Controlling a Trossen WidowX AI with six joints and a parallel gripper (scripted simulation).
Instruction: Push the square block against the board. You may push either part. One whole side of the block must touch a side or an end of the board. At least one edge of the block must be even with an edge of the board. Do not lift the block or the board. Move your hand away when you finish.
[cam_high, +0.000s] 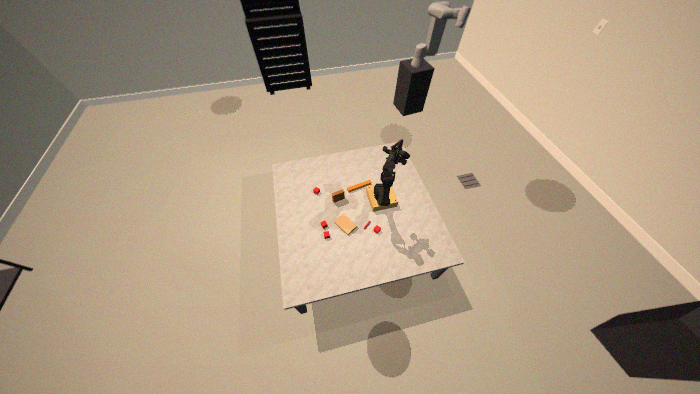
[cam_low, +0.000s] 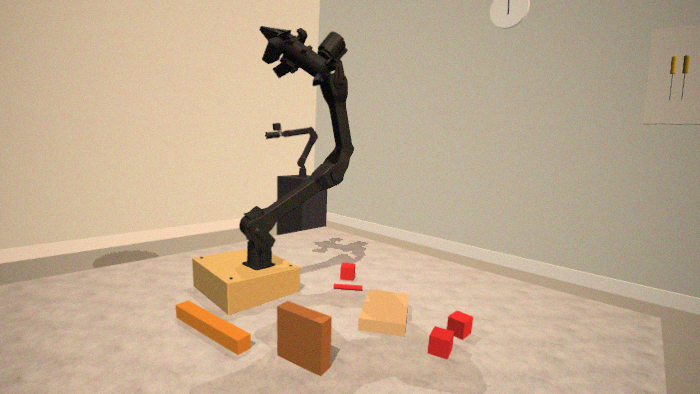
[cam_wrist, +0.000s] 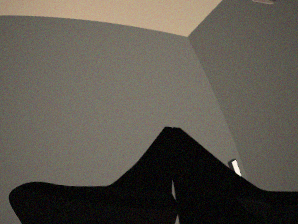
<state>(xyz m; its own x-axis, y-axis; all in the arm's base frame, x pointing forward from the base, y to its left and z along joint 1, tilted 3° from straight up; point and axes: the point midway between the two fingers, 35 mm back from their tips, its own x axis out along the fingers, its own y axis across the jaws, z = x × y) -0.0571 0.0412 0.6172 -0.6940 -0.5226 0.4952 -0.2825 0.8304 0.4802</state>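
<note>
Now: the brown square block 660 mm below my gripper tip, 370 mm ahead of it and 190 mm to the right of it. From my gripper tip the other things lie so: thin red stick: 700 mm below, 240 mm ahead, 120 mm to the left; long orange board: 690 mm below, 250 mm to the right, 160 mm ahead; tan block: 700 mm below, 400 mm ahead, 60 mm to the left.
</note>
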